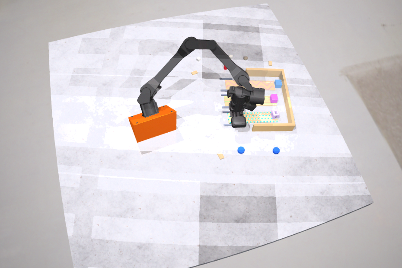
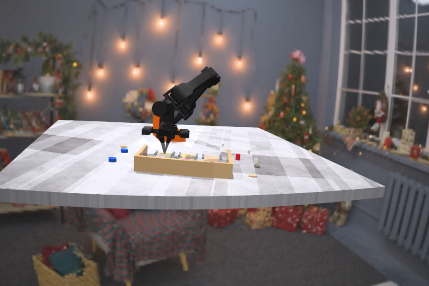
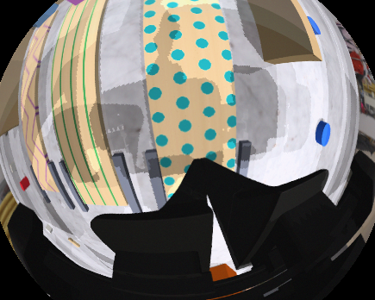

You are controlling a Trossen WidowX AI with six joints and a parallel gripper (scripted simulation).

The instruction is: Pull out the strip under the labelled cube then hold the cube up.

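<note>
Now: the labelled cube 180 mm ahead of my gripper tip, 70 mm to the right of it and 20 mm above it.
</note>
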